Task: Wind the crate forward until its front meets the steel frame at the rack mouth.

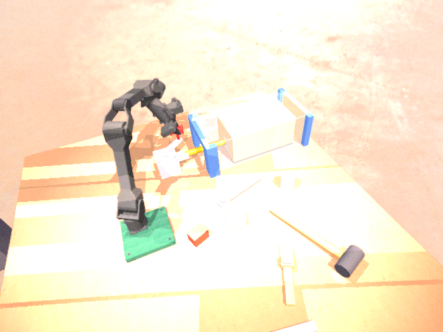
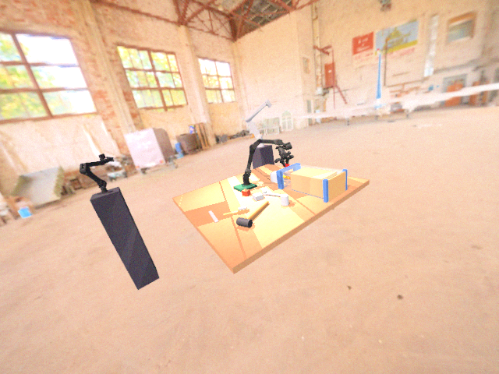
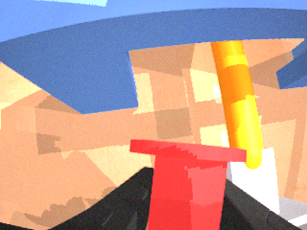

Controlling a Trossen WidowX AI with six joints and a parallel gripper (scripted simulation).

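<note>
My gripper tip is now 40 mm past the white crank handle, 20 mm to the left of it and 30 mm above it. Also, from my gripper tip: blue steel frame 70 mm ahead, 60 mm to the right, 30 mm below; hand winch 110 mm behind, 60 mm to the right, 100 mm below; red grip 10 mm behind.
</note>
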